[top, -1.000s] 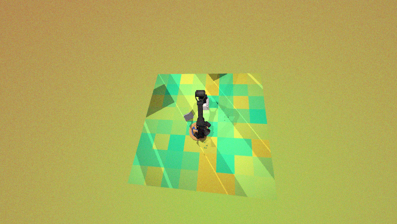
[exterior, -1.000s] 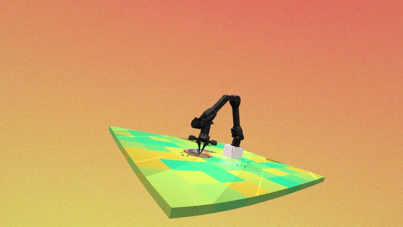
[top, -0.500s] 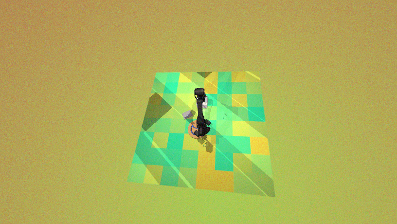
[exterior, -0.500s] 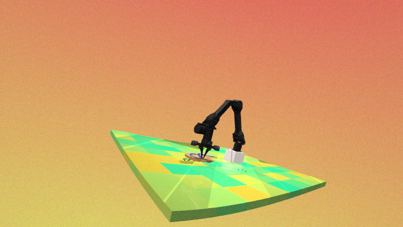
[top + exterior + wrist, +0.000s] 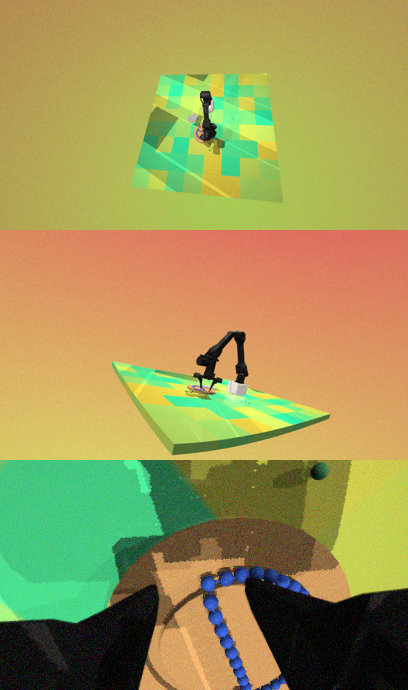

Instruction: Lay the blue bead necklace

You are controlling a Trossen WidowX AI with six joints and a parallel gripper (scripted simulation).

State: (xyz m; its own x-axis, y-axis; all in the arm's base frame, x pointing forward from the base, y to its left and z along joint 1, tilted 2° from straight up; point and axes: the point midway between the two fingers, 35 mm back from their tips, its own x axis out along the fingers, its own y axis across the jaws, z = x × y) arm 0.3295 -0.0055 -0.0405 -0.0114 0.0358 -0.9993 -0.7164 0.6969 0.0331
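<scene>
Now: gripper tip 30 mm past the round bead board, 60 mm to the left of it and 10 mm above it. Round my gripper tip: flat grey piece: 200 mm behind, 170 mm to the right, 20 mm below.
</scene>
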